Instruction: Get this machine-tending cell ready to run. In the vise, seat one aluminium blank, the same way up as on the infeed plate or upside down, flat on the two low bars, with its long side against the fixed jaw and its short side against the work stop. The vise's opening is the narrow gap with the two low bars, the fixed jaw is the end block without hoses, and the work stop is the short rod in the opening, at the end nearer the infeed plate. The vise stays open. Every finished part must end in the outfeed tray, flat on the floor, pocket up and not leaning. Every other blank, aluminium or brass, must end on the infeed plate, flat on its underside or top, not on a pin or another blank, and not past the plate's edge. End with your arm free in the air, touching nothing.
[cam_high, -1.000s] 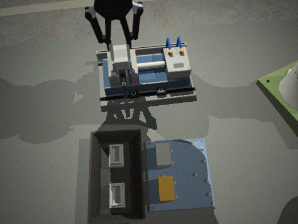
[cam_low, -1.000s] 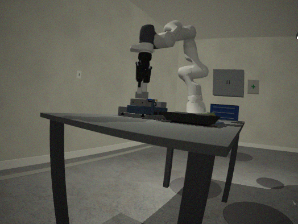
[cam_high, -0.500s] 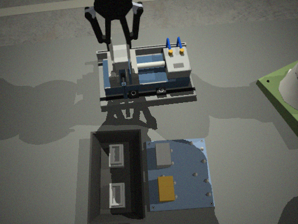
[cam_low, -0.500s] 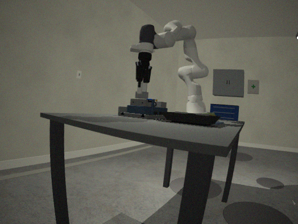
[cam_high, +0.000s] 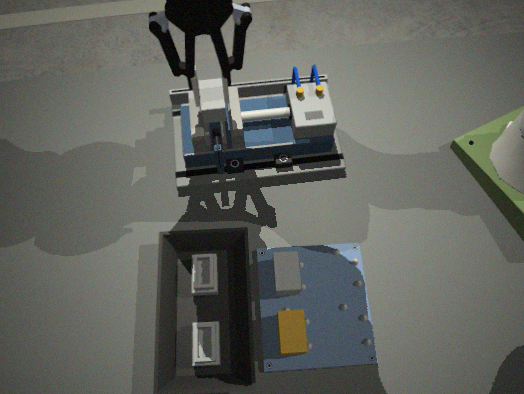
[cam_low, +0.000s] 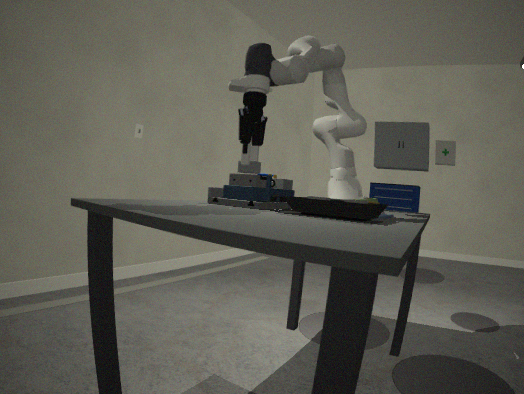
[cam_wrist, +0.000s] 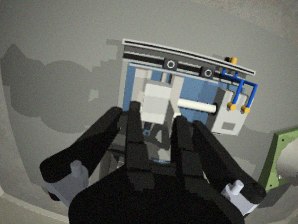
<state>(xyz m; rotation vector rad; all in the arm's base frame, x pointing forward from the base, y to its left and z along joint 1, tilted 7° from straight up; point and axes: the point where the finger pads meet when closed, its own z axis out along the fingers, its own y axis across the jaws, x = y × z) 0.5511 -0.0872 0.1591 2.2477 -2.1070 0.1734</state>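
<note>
Now: the fixed jaw 80 mm below my hand, 30 mm ahead of it and 10 mm to the left of it. Also, from my hand: work stop: 70 mm below, 50 mm to the left; then moving jaw: 80 mm below, 30 mm behind; then vise: 120 mm below, 70 mm behind.
</note>
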